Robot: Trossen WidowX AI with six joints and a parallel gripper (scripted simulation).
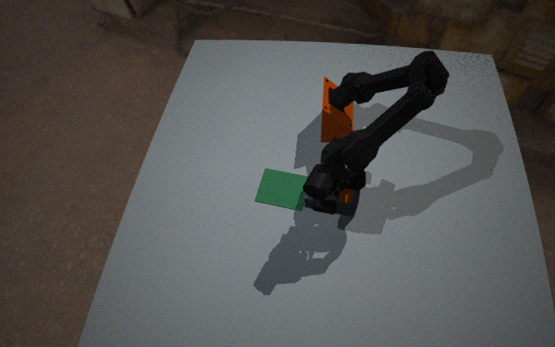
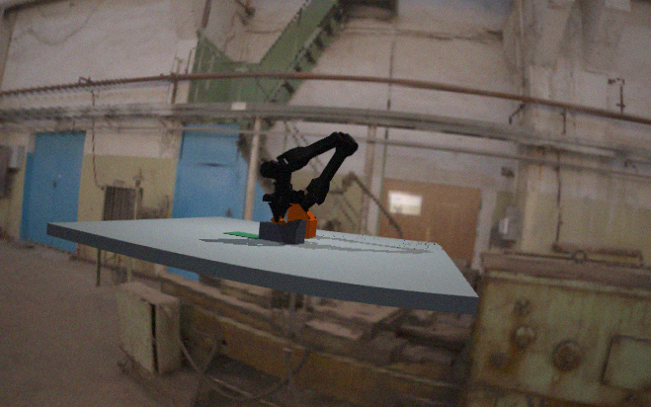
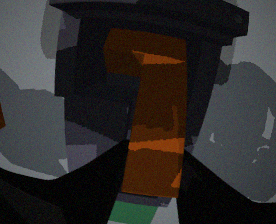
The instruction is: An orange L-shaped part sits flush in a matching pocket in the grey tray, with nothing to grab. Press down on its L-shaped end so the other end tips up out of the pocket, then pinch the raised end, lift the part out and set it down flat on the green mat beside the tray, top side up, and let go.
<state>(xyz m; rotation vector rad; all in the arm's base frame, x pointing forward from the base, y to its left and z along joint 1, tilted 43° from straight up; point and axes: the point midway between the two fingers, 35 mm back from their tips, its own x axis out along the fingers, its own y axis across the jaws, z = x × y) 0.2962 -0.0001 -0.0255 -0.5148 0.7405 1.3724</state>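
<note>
Right now the green mat is 14 cm to the right of my gripper tip, 8 cm below it and 4 cm behind it. Round my gripper tip: orange L-shaped part: 4 cm to the left, 3 cm below, 1 cm behind.
</note>
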